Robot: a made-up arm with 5 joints.
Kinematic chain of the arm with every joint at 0, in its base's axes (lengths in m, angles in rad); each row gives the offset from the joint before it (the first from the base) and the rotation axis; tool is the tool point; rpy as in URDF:
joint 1: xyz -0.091 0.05 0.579 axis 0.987 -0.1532 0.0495
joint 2: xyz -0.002 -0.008 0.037 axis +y
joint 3: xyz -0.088 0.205 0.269 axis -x
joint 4: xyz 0 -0.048 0.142 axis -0.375 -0.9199 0.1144
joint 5: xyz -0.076 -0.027 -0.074 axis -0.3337 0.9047 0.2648
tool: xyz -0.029 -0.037 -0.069 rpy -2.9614 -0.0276 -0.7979
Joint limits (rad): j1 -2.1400..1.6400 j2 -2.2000..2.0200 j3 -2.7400..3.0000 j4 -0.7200..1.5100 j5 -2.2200..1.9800
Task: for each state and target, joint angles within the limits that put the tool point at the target. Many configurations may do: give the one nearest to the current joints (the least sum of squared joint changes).
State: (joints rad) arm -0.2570 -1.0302 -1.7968 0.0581 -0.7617
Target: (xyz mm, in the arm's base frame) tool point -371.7 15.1 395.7
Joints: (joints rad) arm -0.9364 -1.4317 -1.4711 -0.7200 -0.4976
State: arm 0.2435 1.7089 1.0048 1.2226 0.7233
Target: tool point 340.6 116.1 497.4
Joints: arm -0.1874 1.8849 0.7553 1.3778 0.7454
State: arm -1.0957 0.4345 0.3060 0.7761 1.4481
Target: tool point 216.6 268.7 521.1
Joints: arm -1.6154 1.1701 0.1112 0.9733 1.2838
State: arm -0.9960 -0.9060 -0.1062 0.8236 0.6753
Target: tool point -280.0 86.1 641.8
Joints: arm -0.3370 -1.1704 -0.6255 1.3013 0.7095
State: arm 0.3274 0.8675 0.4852 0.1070 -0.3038
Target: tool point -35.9 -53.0 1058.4
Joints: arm 0.5554 0.8318 0.6844 -0.4341 -0.0130
